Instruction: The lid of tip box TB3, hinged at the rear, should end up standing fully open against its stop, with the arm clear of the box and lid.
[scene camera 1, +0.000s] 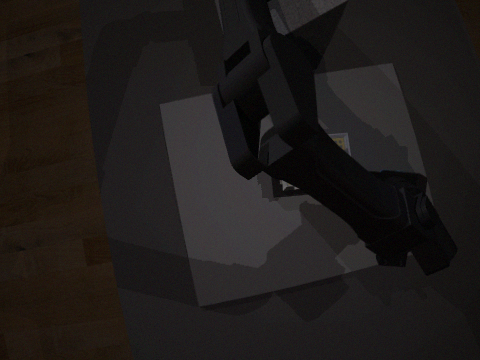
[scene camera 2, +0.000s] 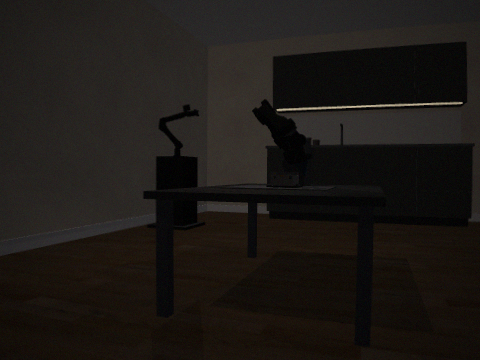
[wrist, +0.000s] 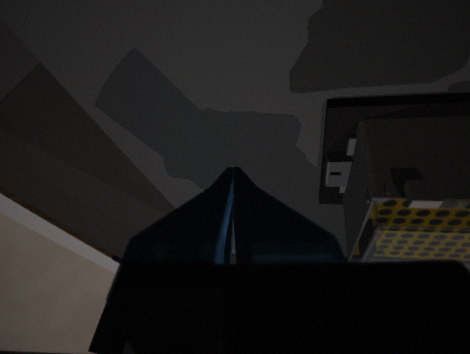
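The tip box TB3 (scene camera 1: 290, 194) (scene camera 2: 285, 178) (wrist: 415, 155) stands on the pale mat, largely covered by the arm in scene camera 1. The wrist view shows its dark outer rim, grey wall and yellow perforated rack (wrist: 425, 217) at the right. A bit of yellow inside a light edge also shows past the arm in scene camera 1. I cannot make out the lid separately or tell its angle. My gripper (wrist: 233, 178) is shut with its fingertips together and nothing between them. In the wrist view it is left of the box, apart from it in the picture; its height is unclear.
The pale mat (scene camera 1: 225, 225) lies on the dark table (scene camera 1: 150, 320) (scene camera 2: 200, 193). The arm (scene camera 1: 340, 180) (scene camera 2: 285, 132) reaches over the box. A second arm (scene camera 2: 170, 132) stands on a black pedestal (scene camera 2: 177, 180) in the background. The room is dim, with broad shadows across the mat.
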